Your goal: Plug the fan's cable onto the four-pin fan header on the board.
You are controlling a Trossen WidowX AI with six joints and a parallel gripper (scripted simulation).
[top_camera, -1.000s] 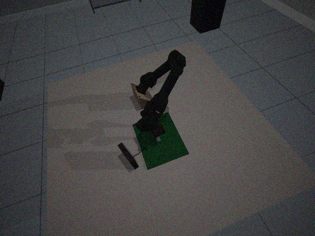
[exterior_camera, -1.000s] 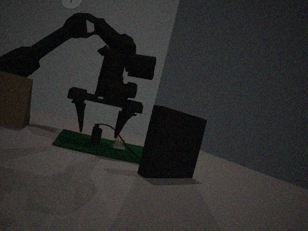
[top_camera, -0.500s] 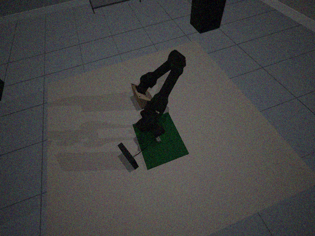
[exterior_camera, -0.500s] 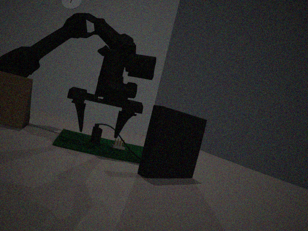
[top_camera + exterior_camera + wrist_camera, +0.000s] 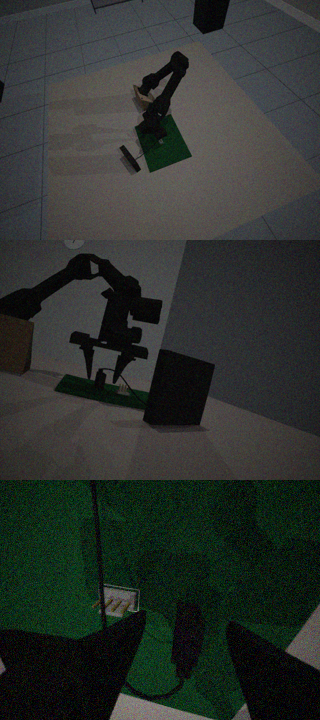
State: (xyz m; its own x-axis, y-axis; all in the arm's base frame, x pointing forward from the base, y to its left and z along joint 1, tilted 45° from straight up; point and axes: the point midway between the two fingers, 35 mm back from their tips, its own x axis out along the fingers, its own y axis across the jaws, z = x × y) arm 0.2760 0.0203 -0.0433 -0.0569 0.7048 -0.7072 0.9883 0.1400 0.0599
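My gripper tip is 60 mm short of the white four-pin fan header, 10 mm to the right of it and 20 mm above it. The rest, counted from my gripper tip: green board (60 mm ahead, 10 mm to the left, 40 mm below); then black fan (120 mm ahead, 170 mm to the right, 40 mm above); then black plug (10 mm to the left).
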